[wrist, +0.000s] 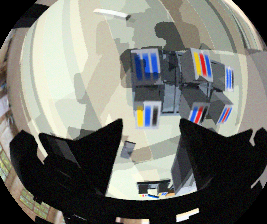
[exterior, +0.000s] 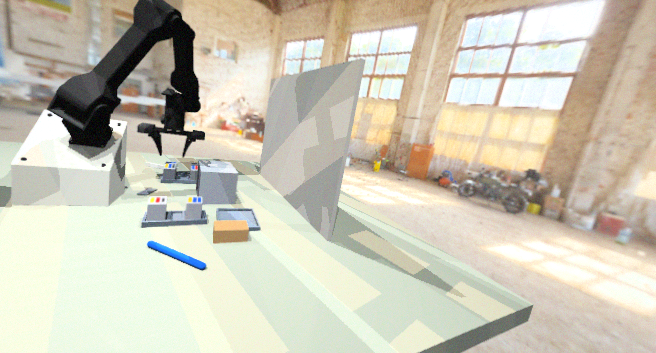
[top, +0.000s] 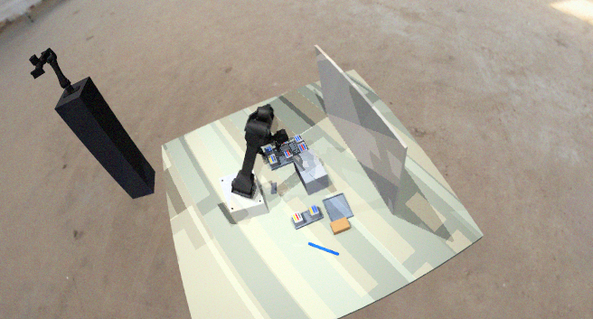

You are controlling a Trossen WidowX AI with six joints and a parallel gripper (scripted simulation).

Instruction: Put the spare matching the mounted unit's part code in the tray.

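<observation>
Now: gripper tip 33 cm to the left of the dark tray, 22 cm short of it and 8 cm above it. From my gripper tip the other things lie so: mounted unit: 15 cm ahead, 13 cm to the right, 4 cm below; then tall grey panel: 38 cm ahead, 14 cm above, 10 cm to the right; then dark piece: 13 cm to the right, 9 cm below, 3 cm behind.
</observation>
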